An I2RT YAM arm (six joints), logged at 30 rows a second.
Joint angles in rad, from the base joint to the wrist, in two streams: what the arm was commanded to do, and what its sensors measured. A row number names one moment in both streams.
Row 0, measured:
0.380, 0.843, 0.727, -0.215, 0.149, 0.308
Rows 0 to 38, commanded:
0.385, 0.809, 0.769, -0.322, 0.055, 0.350
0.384, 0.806, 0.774, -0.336, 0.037, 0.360
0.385, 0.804, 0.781, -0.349, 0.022, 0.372
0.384, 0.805, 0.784, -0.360, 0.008, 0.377
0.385, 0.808, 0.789, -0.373, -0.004, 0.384
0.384, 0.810, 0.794, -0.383, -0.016, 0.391
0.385, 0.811, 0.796, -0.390, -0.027, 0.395
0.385, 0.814, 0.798, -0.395, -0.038, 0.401
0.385, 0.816, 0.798, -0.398, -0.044, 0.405
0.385, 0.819, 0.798, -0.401, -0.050, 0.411
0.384, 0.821, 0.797, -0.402, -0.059, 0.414
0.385, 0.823, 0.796, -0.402, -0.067, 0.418
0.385, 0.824, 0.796, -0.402, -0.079, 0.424
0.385, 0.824, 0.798, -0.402, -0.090, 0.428
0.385, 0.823, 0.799, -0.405, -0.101, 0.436
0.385, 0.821, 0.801, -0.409, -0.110, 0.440
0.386, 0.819, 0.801, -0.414, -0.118, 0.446
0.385, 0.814, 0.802, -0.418, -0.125, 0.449
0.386, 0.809, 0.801, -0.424, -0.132, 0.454
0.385, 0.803, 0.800, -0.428, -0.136, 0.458
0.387, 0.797, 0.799, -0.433, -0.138, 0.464
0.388, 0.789, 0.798, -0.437, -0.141, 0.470
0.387, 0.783, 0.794, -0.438, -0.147, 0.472
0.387, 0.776, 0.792, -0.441, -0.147, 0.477
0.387, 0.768, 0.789, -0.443, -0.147, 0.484
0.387, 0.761, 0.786, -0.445, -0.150, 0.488
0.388, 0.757, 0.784, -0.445, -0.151, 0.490
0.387, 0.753, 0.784, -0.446, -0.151, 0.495
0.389, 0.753, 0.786, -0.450, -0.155, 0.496
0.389, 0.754, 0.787, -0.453, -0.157, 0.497
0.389, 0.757, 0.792, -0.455, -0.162, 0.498
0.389, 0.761, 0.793, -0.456, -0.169, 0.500
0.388, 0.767, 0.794, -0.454, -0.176, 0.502
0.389, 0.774, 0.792, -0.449, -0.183, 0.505
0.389, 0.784, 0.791, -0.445, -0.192, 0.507
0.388, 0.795, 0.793, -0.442, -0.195, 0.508
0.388, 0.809, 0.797, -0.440, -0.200, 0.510
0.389, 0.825, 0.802, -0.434, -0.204, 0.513
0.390, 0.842, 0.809, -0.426, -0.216, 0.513
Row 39, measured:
0.383, 0.810, 0.780, -0.435, -0.180, 0.499
